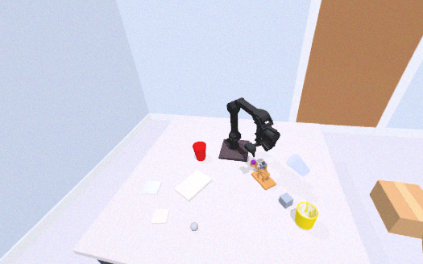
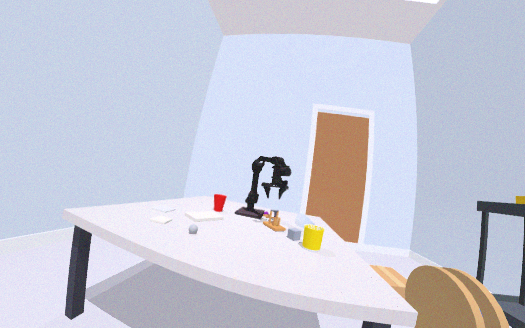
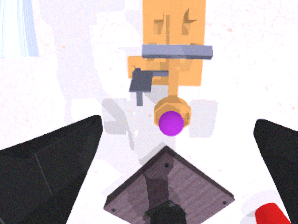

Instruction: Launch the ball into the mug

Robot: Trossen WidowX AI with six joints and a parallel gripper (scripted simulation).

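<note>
Now: gripper tip 110 mm above the purple ball, 50 mm to the left of it and 40 mm past it. From my gripper tip the other things lie so: yellow mug: 280 mm to the left, 220 mm ahead, 140 mm below; then wooden catapult: 120 mm below, 10 mm to the left; then grey cube: 180 mm to the left, 150 mm below, 150 mm ahead.
</note>
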